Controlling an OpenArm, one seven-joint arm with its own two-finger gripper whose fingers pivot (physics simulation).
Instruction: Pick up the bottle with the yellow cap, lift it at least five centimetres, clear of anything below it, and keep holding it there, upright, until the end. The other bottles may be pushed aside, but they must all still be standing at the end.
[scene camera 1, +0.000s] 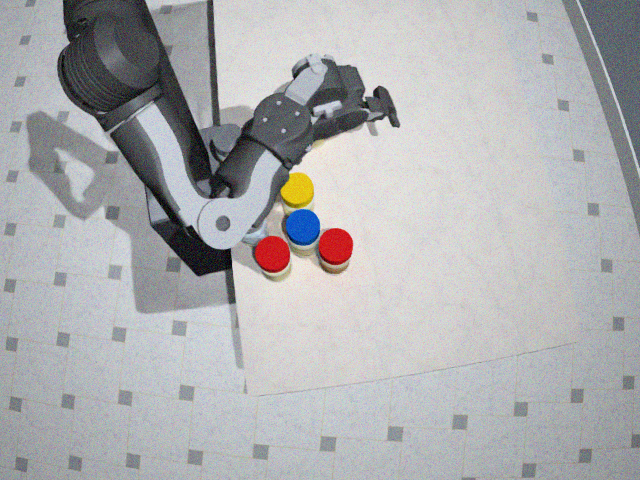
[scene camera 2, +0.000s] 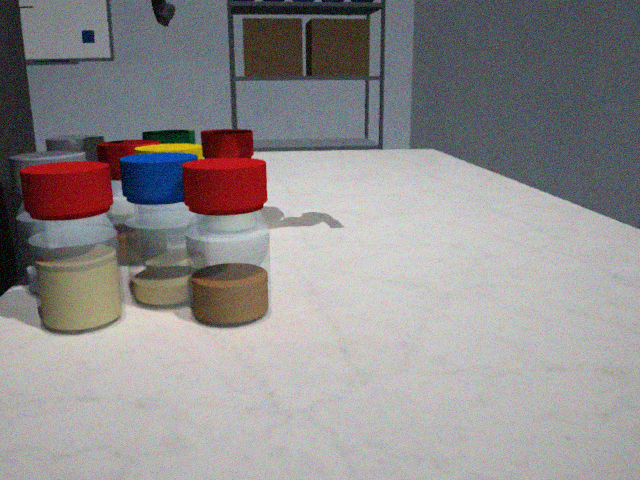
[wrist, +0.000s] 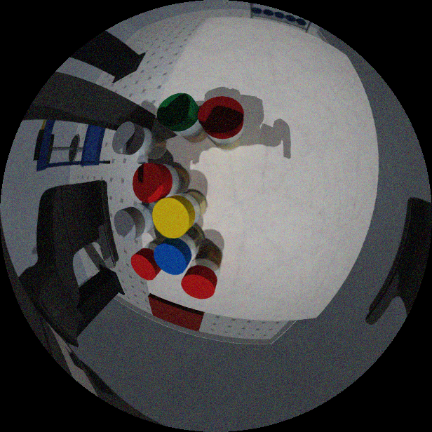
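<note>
The yellow-capped bottle (scene camera 1: 297, 189) (scene camera 2: 168, 148) (wrist: 173, 217) stands upright on the table. The blue-capped bottle (scene camera 1: 302, 226) (scene camera 2: 155, 178) (wrist: 172, 256) stands close beside it; in scene camera 2 it hides most of the yellow-capped one. A red-capped bottle (wrist: 152, 182) stands on its other side, and a grey-capped bottle (wrist: 129, 222) stands close by, towards the table edge. My gripper (scene camera 1: 379, 105) (wrist: 227, 253) is open and empty, above the table and off to the side of the yellow-capped bottle. In the wrist view its two fingers stand wide apart.
Two more red-capped bottles (scene camera 1: 272, 253) (scene camera 1: 335, 245) stand beside the blue-capped one. A green-capped bottle (scene camera 2: 168, 136) (wrist: 178, 112), a shadowed red-capped bottle (scene camera 2: 227, 143) (wrist: 221, 117) and another grey-capped bottle (wrist: 128, 137) stand farther along. My forearm passes over the group in scene camera 1.
</note>
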